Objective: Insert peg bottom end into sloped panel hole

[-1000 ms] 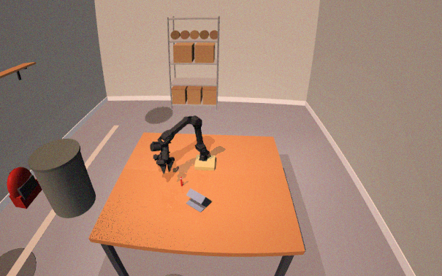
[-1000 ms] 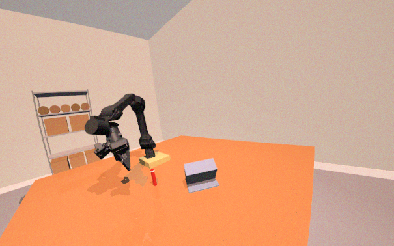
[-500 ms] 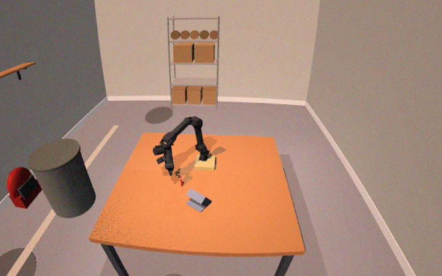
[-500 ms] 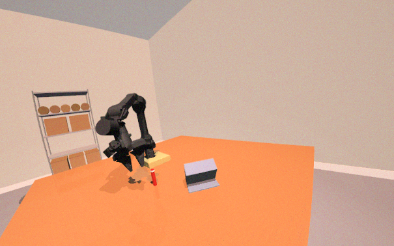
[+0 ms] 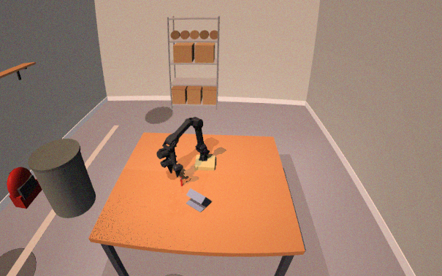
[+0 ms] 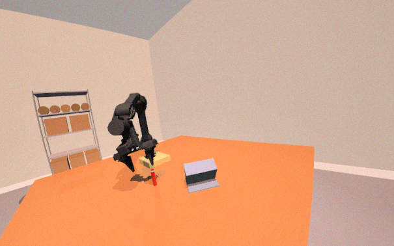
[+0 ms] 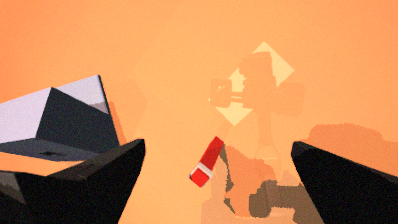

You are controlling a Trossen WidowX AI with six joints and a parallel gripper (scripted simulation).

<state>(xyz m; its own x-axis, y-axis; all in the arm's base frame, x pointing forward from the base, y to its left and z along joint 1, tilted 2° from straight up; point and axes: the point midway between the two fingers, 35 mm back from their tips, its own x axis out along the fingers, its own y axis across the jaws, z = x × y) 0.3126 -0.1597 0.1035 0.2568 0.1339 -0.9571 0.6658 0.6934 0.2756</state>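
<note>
The peg is 2 cm behind my gripper tip, 4 cm to the left of it and 5 cm below it. Round my gripper tip: panel: 13 cm ahead, 20 cm to the left, 6 cm below.
</note>
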